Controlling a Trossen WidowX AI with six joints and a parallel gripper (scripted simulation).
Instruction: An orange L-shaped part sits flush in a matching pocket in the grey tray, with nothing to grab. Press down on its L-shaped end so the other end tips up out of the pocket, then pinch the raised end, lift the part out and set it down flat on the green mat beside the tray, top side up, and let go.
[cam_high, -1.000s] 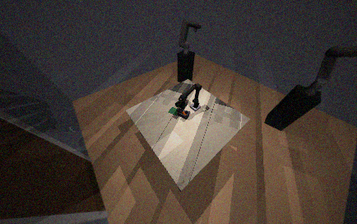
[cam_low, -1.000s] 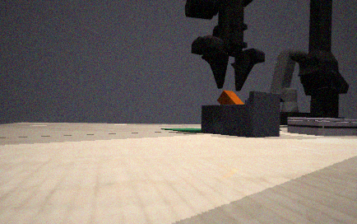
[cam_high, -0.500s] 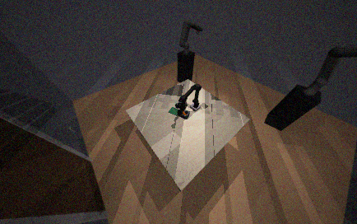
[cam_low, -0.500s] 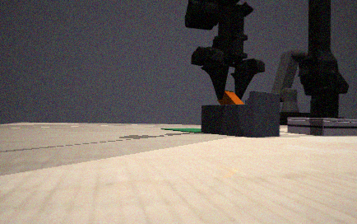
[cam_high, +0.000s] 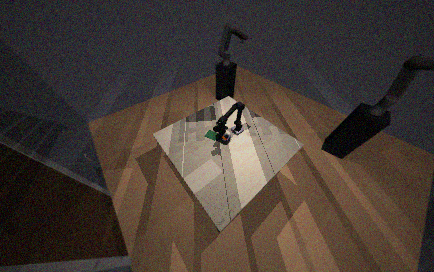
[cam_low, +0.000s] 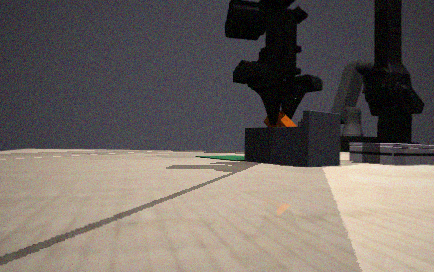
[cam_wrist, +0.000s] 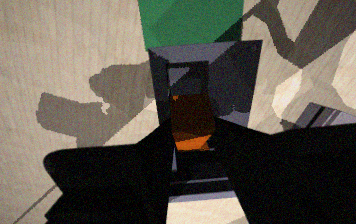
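Right now my gripper tip is 14 cm to the left of the green mat, 8 cm above it and 1 cm short of it. The rest, counted from my gripper tip: orange L-shaped part: 3 cm to the left, 3 cm below, 2 cm behind.
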